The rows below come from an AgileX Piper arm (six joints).
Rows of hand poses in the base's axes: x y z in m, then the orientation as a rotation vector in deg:
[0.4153 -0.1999 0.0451 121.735 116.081 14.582]
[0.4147 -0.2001 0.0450 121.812 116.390 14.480]
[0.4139 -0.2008 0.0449 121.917 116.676 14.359]
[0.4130 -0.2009 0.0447 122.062 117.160 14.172]
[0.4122 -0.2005 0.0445 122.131 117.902 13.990]
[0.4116 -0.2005 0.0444 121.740 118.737 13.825]
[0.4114 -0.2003 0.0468 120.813 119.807 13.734]
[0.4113 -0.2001 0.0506 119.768 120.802 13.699]
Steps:
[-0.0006 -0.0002 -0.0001 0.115 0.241 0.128]
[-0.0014 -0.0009 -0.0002 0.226 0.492 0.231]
[-0.0023 -0.0010 -0.0004 0.406 0.894 0.419]
[-0.0031 -0.0006 -0.0006 0.654 1.385 0.776]
[-0.0037 -0.0006 -0.0007 0.699 1.679 1.368]
[-0.0039 -0.0004 0.0017 0.591 1.792 2.306]
[-0.0040 -0.0002 0.0055 0.424 1.789 3.258]

